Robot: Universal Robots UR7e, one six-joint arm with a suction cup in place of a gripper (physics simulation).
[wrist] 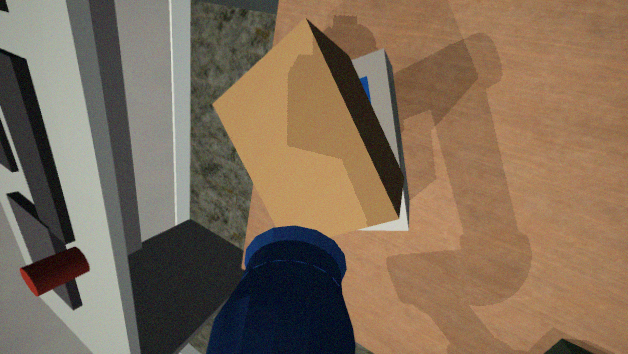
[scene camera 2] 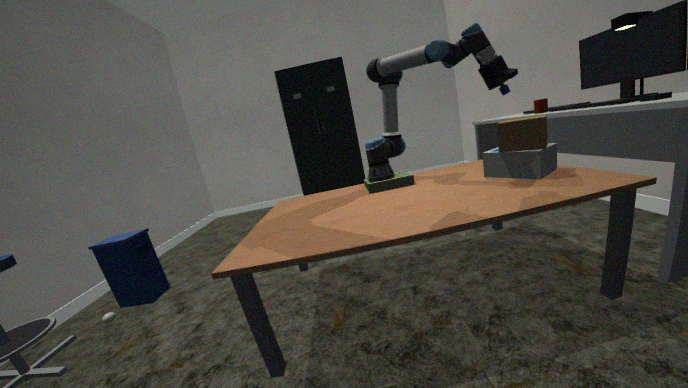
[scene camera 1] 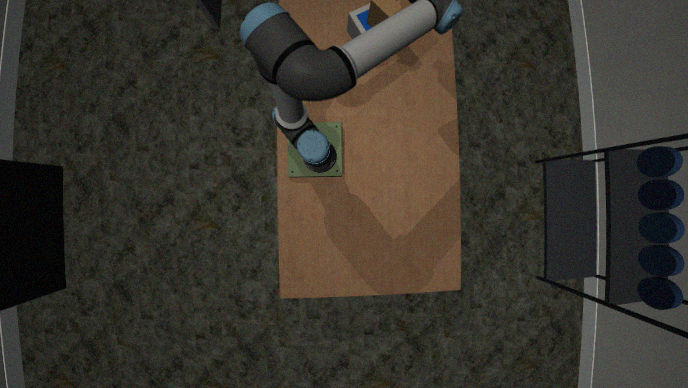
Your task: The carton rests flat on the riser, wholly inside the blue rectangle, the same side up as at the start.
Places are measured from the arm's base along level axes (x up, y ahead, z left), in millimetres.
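Where they show: hand, its tool point: [wrist: 294, 266] [scene camera 2: 506, 93]; arm's base, origin of its link: [scene camera 2: 381, 178].
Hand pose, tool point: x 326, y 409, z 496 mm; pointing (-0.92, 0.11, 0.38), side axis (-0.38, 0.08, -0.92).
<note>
Things, the pixels of their top centre, and the offset from my tool point. Level surfaces: height alone.
- brown carton, centre of its top: [wrist: 294, 154] [scene camera 2: 521, 119] dx -123, dy +3, dz +69 mm
- grey riser, centre of its top: [wrist: 329, 158] [scene camera 1: 383, 19] [scene camera 2: 518, 148] dx -252, dy -28, dz +76 mm
- blue rectangle, centre of its top: [wrist: 329, 158] [scene camera 1: 383, 19] [scene camera 2: 518, 148] dx -252, dy -28, dz +76 mm
- wooden table, height of its surface: dx -373 mm
The brown carton [scene camera 1: 378, 15] [scene camera 2: 523, 134] [wrist: 270, 155] sits upright on the grey riser [scene camera 1: 354, 30] [scene camera 2: 510, 166] [wrist: 378, 67]. It is turned at an angle to the riser, and a corner reaches past the riser's edge in the wrist view. Part of the blue rectangle [scene camera 1: 363, 19] [scene camera 2: 495, 150] [wrist: 365, 87] shows beside the carton; the rest is hidden under it. My blue suction cup [scene camera 2: 504, 90] [wrist: 295, 245] is above the carton with a visible gap in scene camera 2, and holds nothing. The cup does not show in scene camera 1.
The wooden table [scene camera 1: 400, 150] [scene camera 2: 380, 215] [wrist: 560, 165] carries the riser and the arm's green base plate [scene camera 1: 334, 131] [scene camera 2: 390, 185]. A desk with a monitor [scene camera 2: 632, 52] and a red cylinder [scene camera 2: 540, 105] [wrist: 55, 271] stands close behind the riser.
</note>
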